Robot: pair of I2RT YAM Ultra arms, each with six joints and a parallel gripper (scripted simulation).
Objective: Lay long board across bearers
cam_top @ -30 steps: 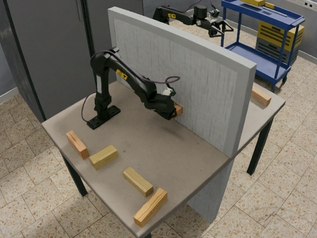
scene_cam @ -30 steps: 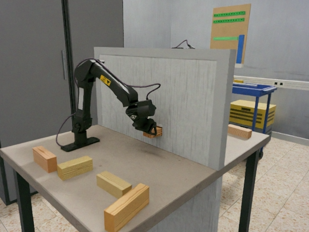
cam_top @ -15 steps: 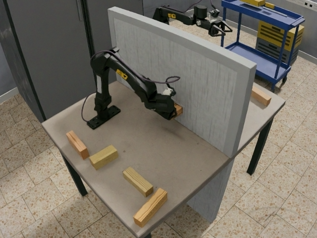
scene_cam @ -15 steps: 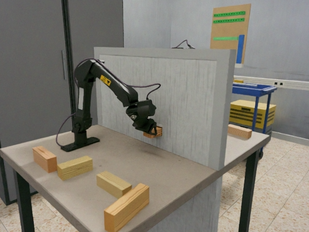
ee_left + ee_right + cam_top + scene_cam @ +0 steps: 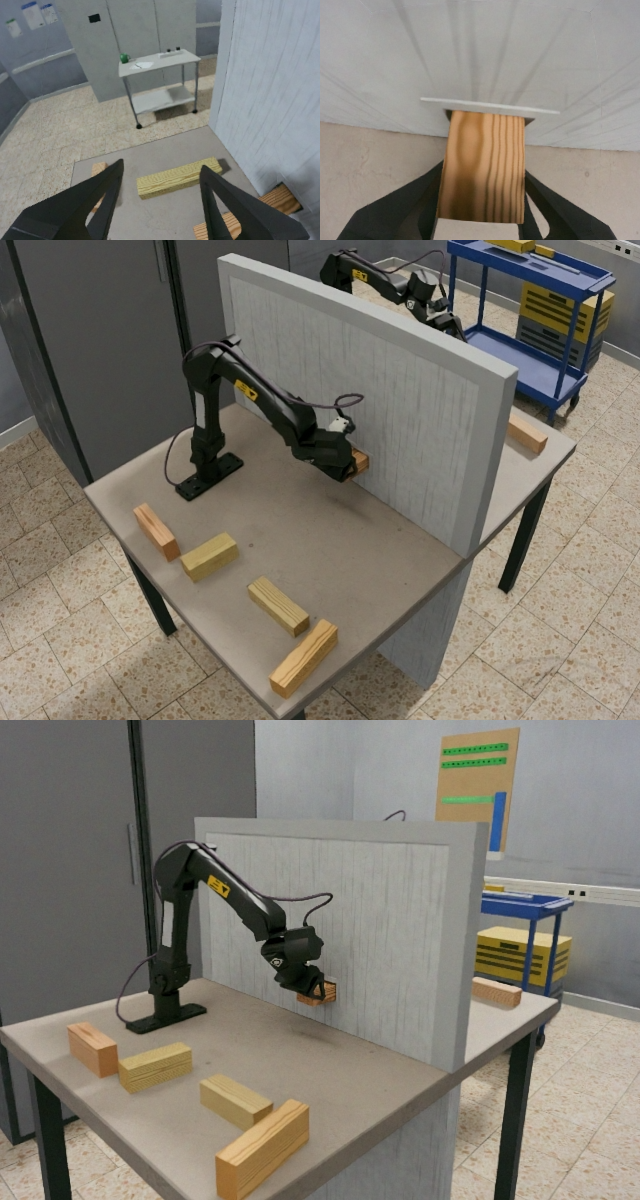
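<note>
Now: the long board 7 cm behind my left hand, 20 cm to the right of it and 23 cm below it. Round my left hand: yellow bearer 11 cm ahead, 6 cm to the right, 29 cm below.
</note>
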